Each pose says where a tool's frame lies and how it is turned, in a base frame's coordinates. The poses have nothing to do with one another.
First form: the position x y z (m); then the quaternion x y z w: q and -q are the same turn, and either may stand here.
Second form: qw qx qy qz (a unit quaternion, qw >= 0); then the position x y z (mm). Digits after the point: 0 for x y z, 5 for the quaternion.
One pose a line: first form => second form
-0.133 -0.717 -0.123 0.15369 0.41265 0.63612 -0.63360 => 0.63360 -0.15369 -0.41265 -0.63612 -133 -717 -123
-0.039 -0.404 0.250 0.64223 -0.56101 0.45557 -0.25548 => 0.25548 -0.64223 0.56101 -0.45557 -39 -404 250
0.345 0.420 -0.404 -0.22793 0.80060 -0.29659 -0.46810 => 0.46810 0.22793 -0.80060 0.29659 345 420 -404
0.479 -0.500 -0.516 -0.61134 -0.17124 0.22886 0.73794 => 0.73794 -0.61134 -0.17124 0.22886 479 -500 -516
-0.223 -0.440 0.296 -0.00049 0.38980 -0.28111 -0.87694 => 0.87694 0.00049 -0.38980 0.28111 -223 -440 296
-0.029 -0.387 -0.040 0.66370 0.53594 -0.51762 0.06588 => 0.06588 0.66370 0.53594 -0.51762 -29 -387 -40
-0.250 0.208 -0.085 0.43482 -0.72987 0.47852 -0.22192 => 0.22192 -0.43482 0.72987 -0.47852 -250 208 -85
